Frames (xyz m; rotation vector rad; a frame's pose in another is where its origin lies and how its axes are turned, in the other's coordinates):
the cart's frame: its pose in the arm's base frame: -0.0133 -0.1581 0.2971 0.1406 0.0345 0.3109
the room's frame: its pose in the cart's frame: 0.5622 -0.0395 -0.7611 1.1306 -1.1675 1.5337
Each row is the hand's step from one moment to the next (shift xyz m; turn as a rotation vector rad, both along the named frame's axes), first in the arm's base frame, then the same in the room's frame.
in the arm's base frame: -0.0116 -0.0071 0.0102 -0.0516 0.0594 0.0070
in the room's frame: 0.0126 0.0113 0.0012 0.0108 0.0179 -0.0762
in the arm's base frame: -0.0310 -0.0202 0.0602 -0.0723 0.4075 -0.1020
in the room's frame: 0.0661 0.0245 0.0044 -0.1219 -0.0955 -0.3971
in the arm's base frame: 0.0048 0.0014 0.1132 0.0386 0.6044 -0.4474
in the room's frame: 0.1101 -0.0266 0.0011 -0.4967 -0.2127 -0.5244
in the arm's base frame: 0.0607 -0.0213 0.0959 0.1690 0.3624 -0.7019
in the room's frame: 0.0854 -0.0624 0.0463 -0.7486 -0.1722 -0.2501
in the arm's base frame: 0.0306 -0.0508 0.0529 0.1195 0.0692 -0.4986
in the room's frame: 0.0509 -0.0148 0.0592 -0.5158 -0.0393 -0.0095
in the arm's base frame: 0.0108 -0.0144 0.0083 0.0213 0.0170 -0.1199
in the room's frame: 0.0075 -0.0048 0.0177 -0.1228 -0.0031 -0.0059
